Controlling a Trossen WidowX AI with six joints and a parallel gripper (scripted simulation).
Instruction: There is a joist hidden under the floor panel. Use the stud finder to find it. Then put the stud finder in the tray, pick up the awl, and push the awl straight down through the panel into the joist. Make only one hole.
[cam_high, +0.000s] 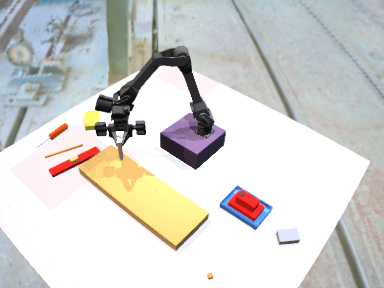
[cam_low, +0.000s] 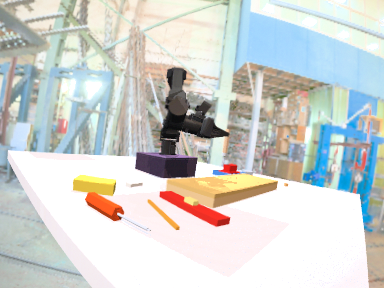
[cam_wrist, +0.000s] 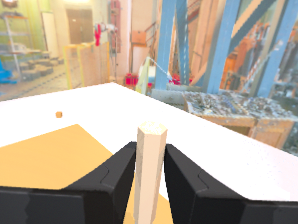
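My gripper tip is now 60 mm above the tan-handled pointed tool. Round my gripper tip: pencil: 330 mm to the right, 200 mm below, 40 mm ahead; small white piece: 220 mm to the right, 200 mm below, 190 mm behind; red level: 240 mm to the right, 190 mm below, 50 mm ahead.
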